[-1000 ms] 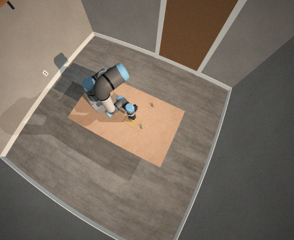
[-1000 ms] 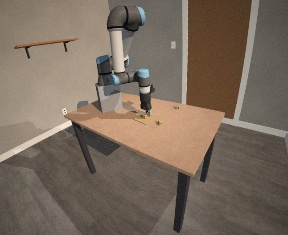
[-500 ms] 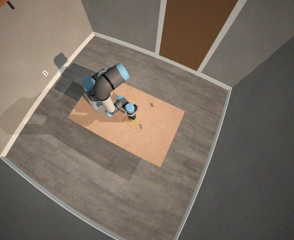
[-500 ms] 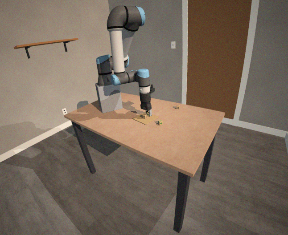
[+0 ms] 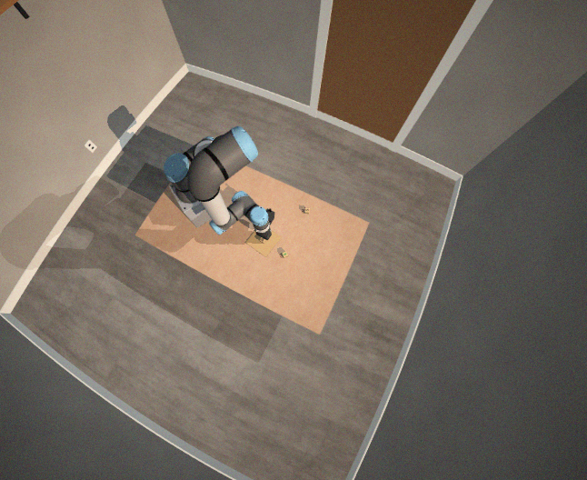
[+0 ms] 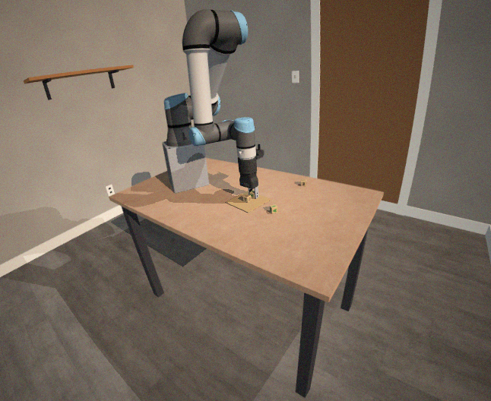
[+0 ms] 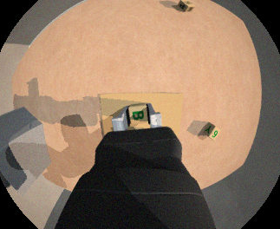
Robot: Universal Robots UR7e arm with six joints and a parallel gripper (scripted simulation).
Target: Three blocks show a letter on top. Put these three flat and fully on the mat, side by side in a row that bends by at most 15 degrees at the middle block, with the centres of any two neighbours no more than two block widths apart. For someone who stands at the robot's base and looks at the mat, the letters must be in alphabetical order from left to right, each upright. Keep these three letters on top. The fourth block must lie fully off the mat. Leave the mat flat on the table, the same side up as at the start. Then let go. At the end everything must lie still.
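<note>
The tan mat lies 1 cm behind my hand, 4 cm to the right of it and 2 cm below it.
</note>
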